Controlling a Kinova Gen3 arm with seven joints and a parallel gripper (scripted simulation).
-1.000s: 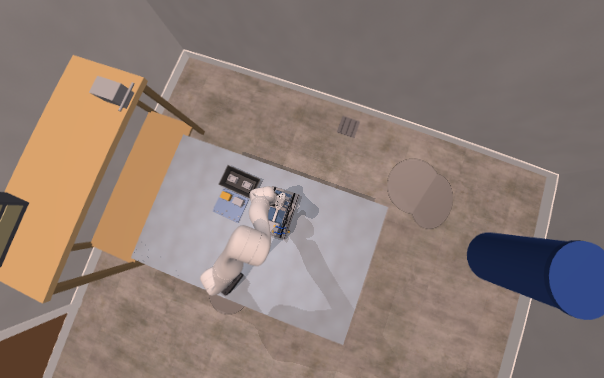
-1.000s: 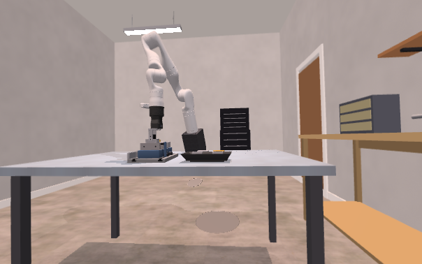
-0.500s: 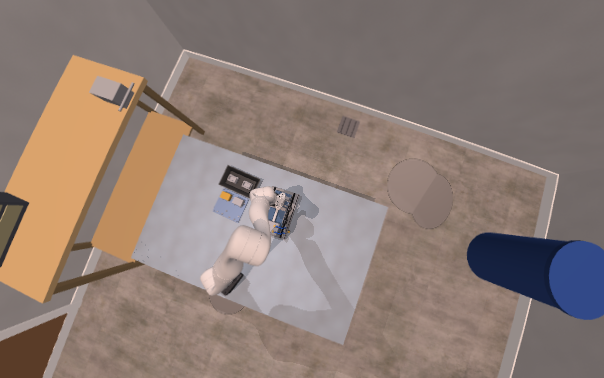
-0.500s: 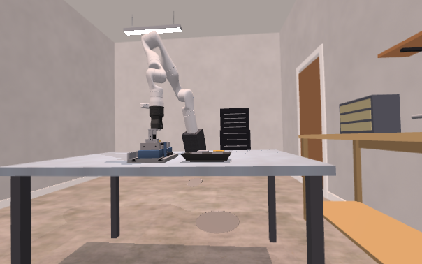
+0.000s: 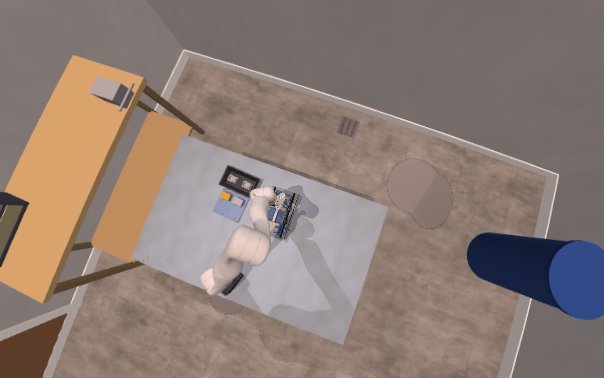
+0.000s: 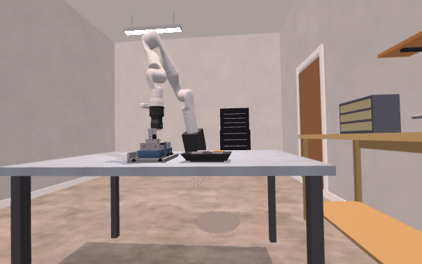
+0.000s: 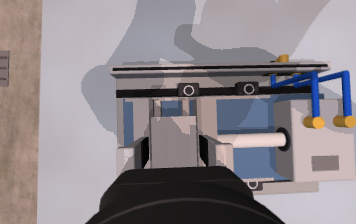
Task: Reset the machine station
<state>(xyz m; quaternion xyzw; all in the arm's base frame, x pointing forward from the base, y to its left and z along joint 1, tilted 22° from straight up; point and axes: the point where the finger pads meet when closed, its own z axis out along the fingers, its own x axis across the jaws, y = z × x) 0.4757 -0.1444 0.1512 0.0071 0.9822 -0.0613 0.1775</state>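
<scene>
The vise lies 70 mm behind my hand and 80 mm below it. Round my hand: yellow brass blank 60 mm behind, 360 mm to the left, 100 mm below.
</scene>
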